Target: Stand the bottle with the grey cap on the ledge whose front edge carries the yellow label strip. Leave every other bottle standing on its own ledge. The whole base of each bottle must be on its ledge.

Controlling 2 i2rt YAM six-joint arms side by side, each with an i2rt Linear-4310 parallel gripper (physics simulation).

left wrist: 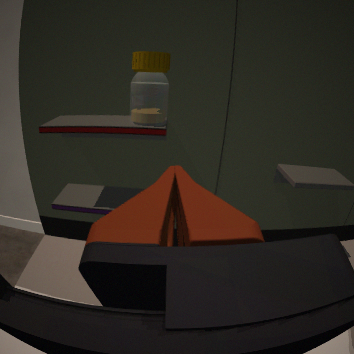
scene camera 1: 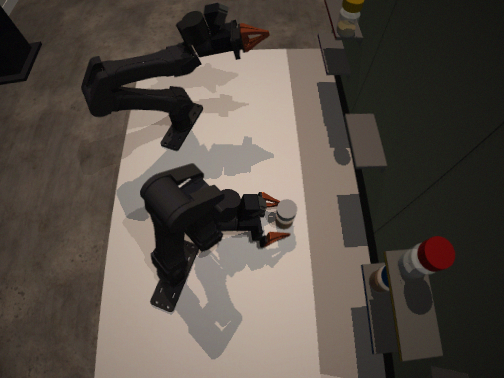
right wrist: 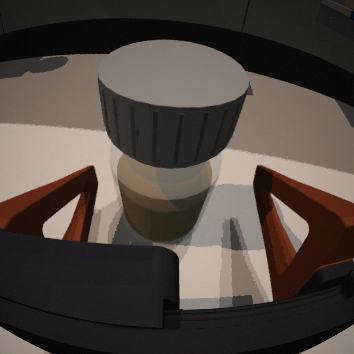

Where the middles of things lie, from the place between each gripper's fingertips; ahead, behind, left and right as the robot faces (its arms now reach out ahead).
I see my right gripper 26 cm to the left of the blue-strip ledge (scene camera 1: pixel 384 339), 19 cm short of it and 11 cm below it. From my right hand the other things lie so: red-capped bottle (scene camera 1: pixel 435 254) (31 cm above, 20 cm ahead, 19 cm to the right); purple-strip ledge (scene camera 1: pixel 335 58) (54 cm to the left, 21 cm ahead, 11 cm above); yellow-capped bottle (left wrist: pixel 149 86) (47 cm to the left, 31 cm above, 20 cm ahead).
Right now my left hand is 22 cm short of the yellow-capped bottle, 3 cm to the right of it and 3 cm below it. Round my left hand: red-capped bottle (63 cm to the right, 22 cm ahead, 3 cm above); red-strip ledge (left wrist: pixel 62 120) (23 cm ahead, 10 cm to the left, 3 cm below); purple-strip ledge (23 cm ahead, 17 cm below, 10 cm to the left).
